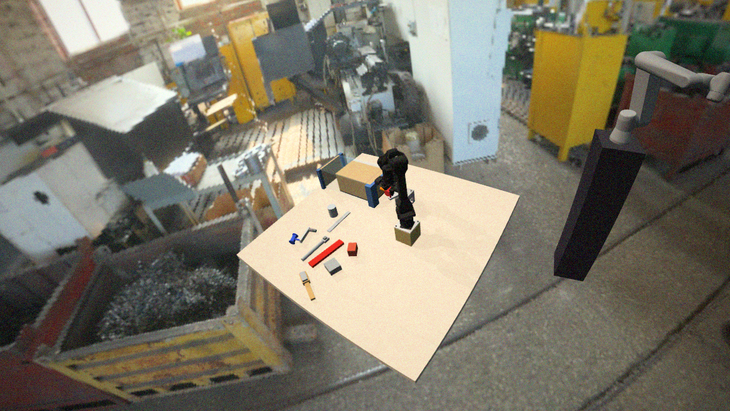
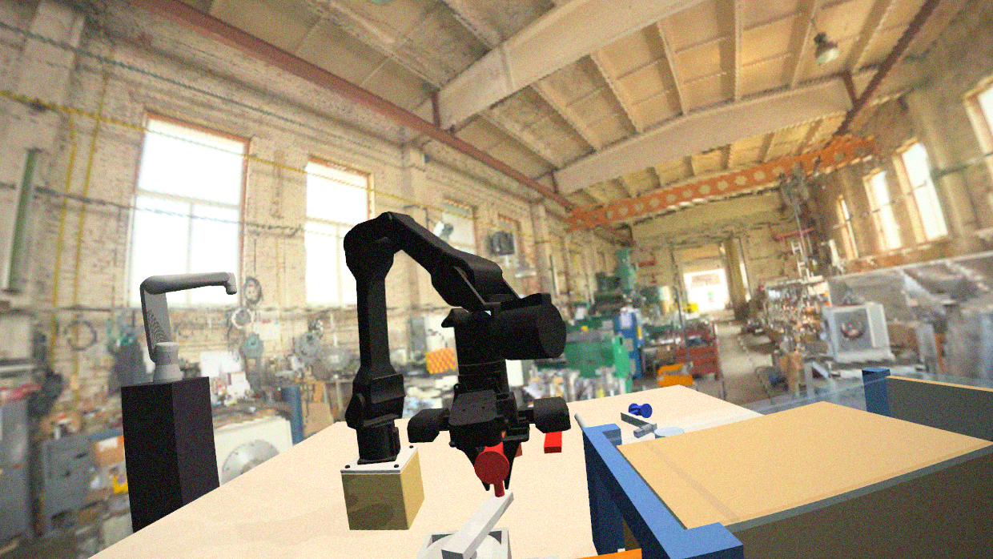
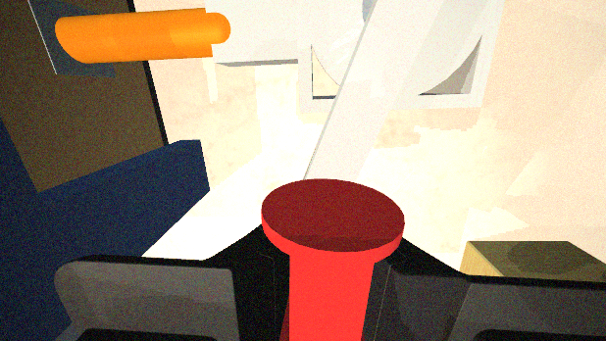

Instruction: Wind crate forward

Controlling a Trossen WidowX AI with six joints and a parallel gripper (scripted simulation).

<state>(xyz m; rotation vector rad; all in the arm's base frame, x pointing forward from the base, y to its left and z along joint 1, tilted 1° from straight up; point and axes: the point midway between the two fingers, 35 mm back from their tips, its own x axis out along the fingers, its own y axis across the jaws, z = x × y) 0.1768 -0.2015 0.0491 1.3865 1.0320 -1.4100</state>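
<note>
Right now the red-knobbed winch handle is 3 cm to the right of my gripper tip, 2 cm behind it and 1 cm below it. Round my gripper tip: red knob 2 cm above, 1 cm to the left; then blue steel frame 11 cm to the right, 10 cm ahead, 1 cm below; then grey winch 8 cm to the right, 8 cm below, 7 cm behind.
</note>
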